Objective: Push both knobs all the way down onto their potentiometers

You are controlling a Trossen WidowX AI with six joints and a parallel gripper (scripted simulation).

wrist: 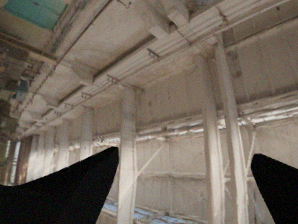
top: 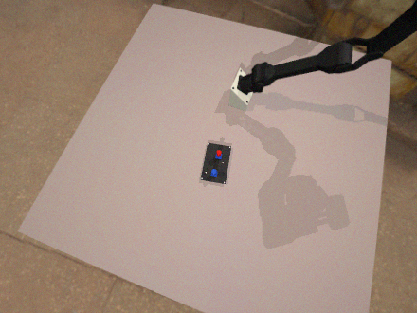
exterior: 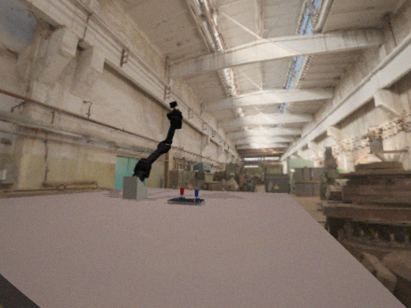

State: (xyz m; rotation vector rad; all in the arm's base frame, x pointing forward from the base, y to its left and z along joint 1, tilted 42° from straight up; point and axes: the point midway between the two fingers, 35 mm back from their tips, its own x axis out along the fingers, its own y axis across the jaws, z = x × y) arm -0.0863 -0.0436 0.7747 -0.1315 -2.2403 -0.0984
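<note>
The red knob lies 310 mm ahead of my gripper tip, 540 mm to the right of it and 670 mm below it. Round my gripper tip: blue knob 390 mm ahead, 550 mm to the right, 680 mm below.
</note>
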